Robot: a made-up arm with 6 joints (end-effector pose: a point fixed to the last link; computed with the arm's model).
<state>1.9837 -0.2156 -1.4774 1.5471 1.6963 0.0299</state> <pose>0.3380 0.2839 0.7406 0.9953 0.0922 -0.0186 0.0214</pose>
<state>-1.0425 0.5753 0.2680 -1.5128 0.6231 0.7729</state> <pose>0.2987 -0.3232 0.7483 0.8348 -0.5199 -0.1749 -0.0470</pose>
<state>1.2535 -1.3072 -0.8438 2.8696 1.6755 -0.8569</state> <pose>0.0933 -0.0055 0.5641 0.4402 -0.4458 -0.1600 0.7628</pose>
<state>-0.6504 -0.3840 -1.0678 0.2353 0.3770 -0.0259</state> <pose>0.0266 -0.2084 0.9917 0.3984 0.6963 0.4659 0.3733</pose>
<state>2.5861 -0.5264 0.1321 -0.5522 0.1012 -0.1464</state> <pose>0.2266 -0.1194 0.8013 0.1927 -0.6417 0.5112 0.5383</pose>
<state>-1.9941 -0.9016 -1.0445 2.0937 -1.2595 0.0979</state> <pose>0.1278 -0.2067 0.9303 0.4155 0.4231 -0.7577 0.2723</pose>
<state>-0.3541 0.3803 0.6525 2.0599 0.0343 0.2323</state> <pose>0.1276 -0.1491 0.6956 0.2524 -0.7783 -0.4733 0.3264</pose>
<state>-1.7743 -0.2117 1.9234 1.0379 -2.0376 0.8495</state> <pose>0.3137 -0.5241 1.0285 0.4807 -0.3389 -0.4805 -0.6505</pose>
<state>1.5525 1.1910 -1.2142 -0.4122 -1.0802 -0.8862</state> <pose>0.2917 0.2592 0.9855 0.6661 0.4696 -0.5208 -0.2540</pose>
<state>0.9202 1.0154 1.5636 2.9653 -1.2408 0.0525</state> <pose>0.0623 0.1094 0.5595 0.7927 -0.2649 0.4549 -0.3074</pose>
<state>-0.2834 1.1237 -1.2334 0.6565 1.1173 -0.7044</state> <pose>-0.2082 -0.0113 0.7863 0.6748 -0.0183 0.7363 0.0463</pose>
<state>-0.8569 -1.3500 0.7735 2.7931 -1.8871 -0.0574</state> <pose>-0.1086 -0.3972 0.9552 0.3165 0.7445 -0.1905 0.5561</pose>
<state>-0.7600 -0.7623 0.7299 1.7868 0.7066 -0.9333</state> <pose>0.2136 -0.2087 0.6725 0.8567 -0.1759 -0.4772 -0.0860</pose>
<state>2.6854 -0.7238 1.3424 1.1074 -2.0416 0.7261</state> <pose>0.5873 0.2139 0.8264 0.9041 -0.1627 -0.3883 0.0737</pose>
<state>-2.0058 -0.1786 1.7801 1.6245 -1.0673 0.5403</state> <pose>0.2842 -0.5739 0.7710 0.4425 -0.2054 0.0384 -0.8721</pose>
